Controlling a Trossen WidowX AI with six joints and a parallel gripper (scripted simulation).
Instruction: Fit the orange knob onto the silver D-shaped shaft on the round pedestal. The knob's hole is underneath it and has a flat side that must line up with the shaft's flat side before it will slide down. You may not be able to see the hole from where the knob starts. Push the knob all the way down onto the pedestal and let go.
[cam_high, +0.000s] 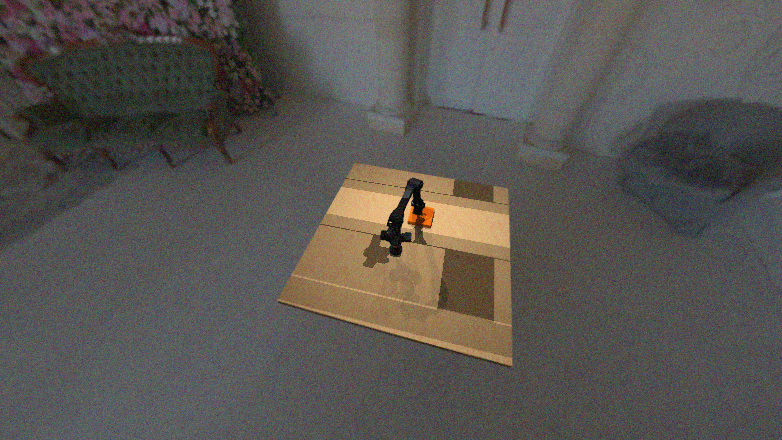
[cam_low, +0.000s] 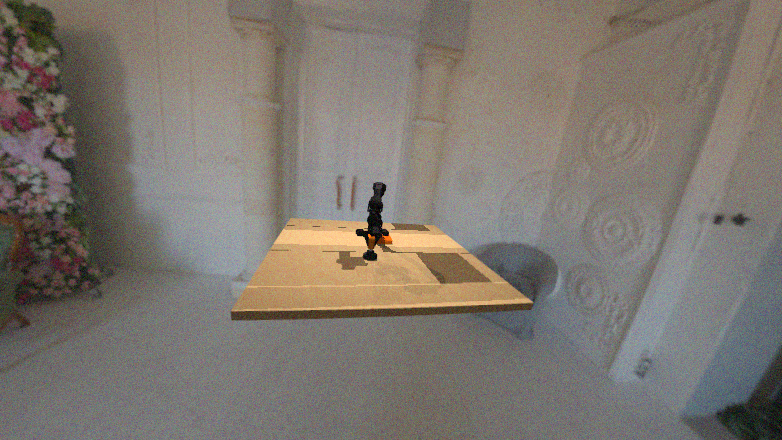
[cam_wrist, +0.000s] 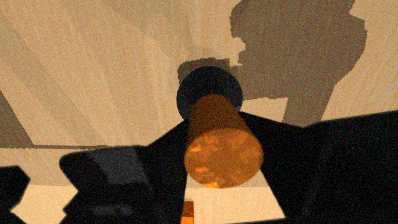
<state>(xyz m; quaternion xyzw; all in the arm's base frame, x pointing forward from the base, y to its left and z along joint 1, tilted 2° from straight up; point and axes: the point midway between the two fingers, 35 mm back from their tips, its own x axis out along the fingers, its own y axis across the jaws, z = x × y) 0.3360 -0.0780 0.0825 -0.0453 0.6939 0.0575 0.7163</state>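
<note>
The pedestal with D-shaped shaft is 40 mm below my gripper tip. The rest, counted from my gripper tip: orange knob 30 mm above.
</note>
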